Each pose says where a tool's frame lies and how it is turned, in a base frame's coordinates. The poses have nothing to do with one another.
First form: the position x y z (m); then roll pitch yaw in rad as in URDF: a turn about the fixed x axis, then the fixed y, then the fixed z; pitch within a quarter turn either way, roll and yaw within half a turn.
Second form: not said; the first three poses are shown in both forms.
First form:
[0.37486 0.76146 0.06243 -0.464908 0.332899 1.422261]
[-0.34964 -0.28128 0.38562 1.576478 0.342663 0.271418]
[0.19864 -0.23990 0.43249 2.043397 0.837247 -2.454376]
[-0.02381 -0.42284 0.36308 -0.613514 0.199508 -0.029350]
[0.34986 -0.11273 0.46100 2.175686 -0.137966 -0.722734]
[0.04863 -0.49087 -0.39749 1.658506 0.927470 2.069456]
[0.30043 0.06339 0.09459 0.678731 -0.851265 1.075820]
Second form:
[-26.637 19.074 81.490 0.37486 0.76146 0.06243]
[90.326 19.633 15.551 -0.34964 -0.28128 0.38562]
[117.078 47.971 -140.625 0.19864 -0.23990 0.43249]
[-35.152 11.431 -1.682 -0.02381 -0.42284 0.36308]
[124.658 -7.905 -41.410 0.34986 -0.11273 0.46100]
[95.025 53.140 118.571 0.04863 -0.49087 -0.39749]
[38.888 -48.774 61.640 0.30043 0.06339 0.09459]

